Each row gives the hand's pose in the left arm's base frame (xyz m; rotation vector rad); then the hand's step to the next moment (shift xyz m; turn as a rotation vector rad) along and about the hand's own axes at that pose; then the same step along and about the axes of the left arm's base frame.
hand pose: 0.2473 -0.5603 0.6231 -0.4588 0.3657 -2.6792
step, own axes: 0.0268 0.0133 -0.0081 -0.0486 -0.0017 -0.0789
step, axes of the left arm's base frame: -0.0217 -0.0216 -0.0046 0.0127 0.0367 -0.0842
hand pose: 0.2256 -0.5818 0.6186 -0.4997 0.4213 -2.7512
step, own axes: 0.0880 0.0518 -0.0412 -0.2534 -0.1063 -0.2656
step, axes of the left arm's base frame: -0.0812 -0.0686 -0.0289 0.0978 0.2463 -0.2754
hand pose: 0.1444 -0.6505 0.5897 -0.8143 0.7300 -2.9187
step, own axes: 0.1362 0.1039 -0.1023 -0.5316 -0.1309 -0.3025
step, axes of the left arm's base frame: -0.1785 -0.0681 -0.0575 0.3221 0.3246 -0.4268
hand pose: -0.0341 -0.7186 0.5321 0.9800 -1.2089 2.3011
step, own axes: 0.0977 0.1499 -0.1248 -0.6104 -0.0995 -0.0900
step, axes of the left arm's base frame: -0.2077 0.0173 -0.0644 0.4454 0.1320 -0.4180
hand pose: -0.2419 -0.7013 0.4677 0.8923 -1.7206 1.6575
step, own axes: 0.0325 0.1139 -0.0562 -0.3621 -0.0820 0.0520
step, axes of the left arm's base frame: -0.1124 0.0541 -0.0402 0.2867 -0.0269 -0.2400
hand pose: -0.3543 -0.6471 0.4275 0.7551 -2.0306 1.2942
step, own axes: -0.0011 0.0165 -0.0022 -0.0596 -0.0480 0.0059
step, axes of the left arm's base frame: -0.0110 0.0081 -0.0096 0.0730 -0.0144 -0.0187
